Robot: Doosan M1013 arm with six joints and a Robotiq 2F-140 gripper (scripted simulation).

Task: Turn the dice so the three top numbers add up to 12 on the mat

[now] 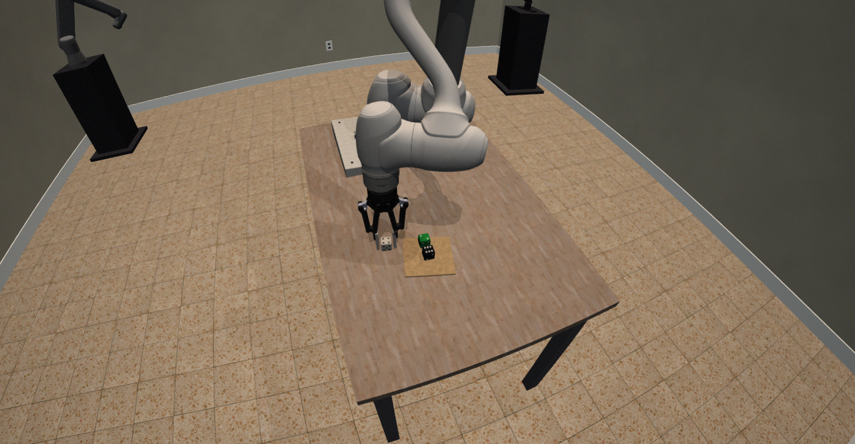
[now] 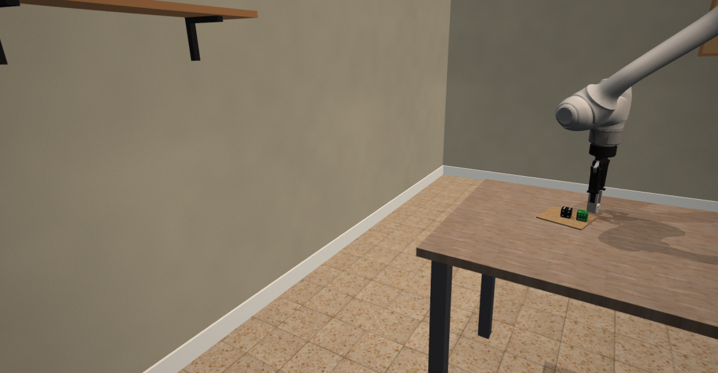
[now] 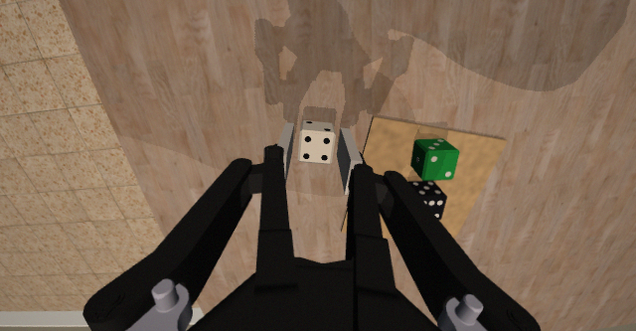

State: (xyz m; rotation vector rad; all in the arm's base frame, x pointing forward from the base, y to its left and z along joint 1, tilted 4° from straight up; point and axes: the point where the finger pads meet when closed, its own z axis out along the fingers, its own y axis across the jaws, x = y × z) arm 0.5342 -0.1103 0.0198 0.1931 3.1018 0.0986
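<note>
Now: the white die 3 cm below my hand. Also, from my hand: green die: 2 cm ahead, 11 cm to the left, 2 cm below; black die: 6 cm ahead, 11 cm to the left, 2 cm below; tan mat: 6 cm ahead, 11 cm to the left, 4 cm below.
</note>
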